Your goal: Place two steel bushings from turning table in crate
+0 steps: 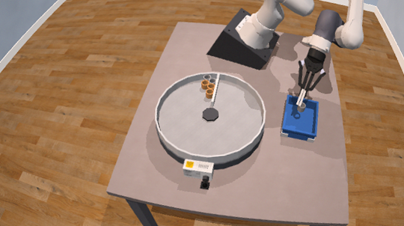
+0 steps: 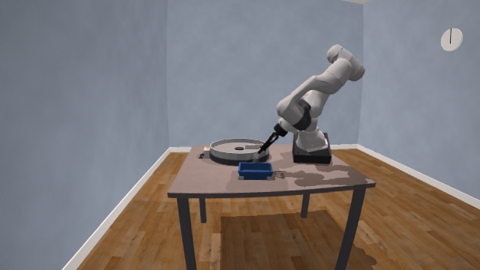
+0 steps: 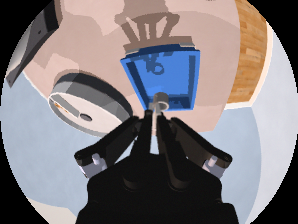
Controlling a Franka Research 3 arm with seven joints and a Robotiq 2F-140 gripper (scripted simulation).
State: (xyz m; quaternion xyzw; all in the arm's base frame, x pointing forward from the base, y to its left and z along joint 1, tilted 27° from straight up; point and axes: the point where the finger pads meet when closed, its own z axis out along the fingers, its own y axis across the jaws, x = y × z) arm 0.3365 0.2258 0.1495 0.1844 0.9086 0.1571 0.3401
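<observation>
My hand is 10 cm above the blue crate, 2 cm to the right of it and 2 cm short of it. Round my hand: grey round turning table: 34 cm to the right, 13 cm ahead, 7 cm below.
</observation>
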